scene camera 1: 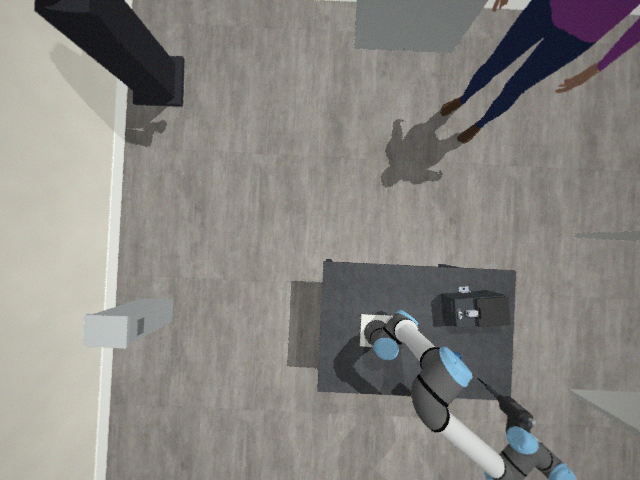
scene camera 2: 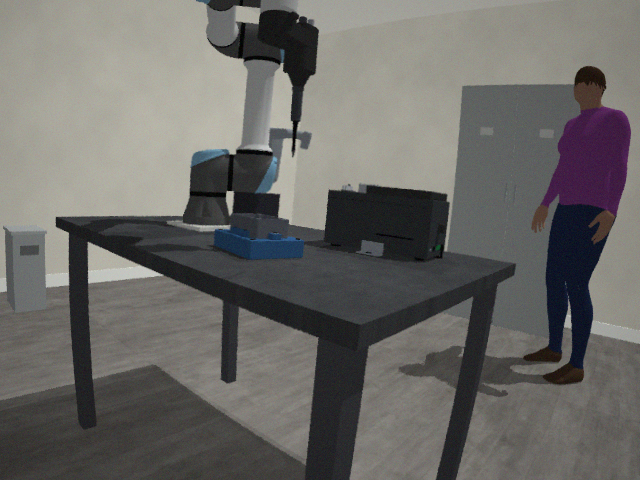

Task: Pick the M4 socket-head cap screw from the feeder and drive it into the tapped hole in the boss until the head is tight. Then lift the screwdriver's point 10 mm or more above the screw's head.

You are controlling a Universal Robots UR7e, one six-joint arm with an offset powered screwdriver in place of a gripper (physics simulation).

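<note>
What I can see here is a black feeder (scene camera 1: 468, 303).
</note>
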